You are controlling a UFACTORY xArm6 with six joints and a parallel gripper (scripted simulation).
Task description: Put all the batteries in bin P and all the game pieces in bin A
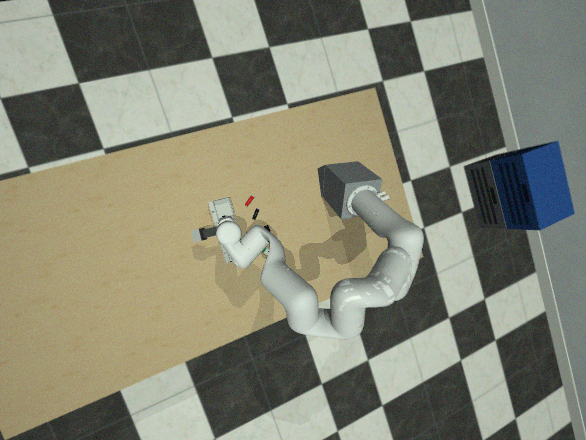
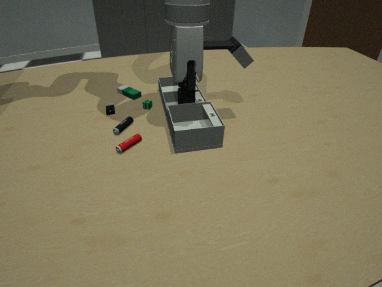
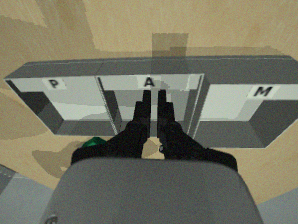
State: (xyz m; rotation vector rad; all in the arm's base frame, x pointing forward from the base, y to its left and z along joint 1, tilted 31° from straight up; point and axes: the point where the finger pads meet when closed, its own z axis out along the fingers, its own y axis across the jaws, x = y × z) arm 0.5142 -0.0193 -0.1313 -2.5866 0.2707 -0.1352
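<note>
Now: the bin 10 mm below my hand. Round my hand: black battery: 130 mm behind, 10 mm to the right, 30 mm below; then red battery: 130 mm behind, 70 mm to the right, 30 mm below; then green die: 70 mm behind, 50 mm to the left, 30 mm below.
</note>
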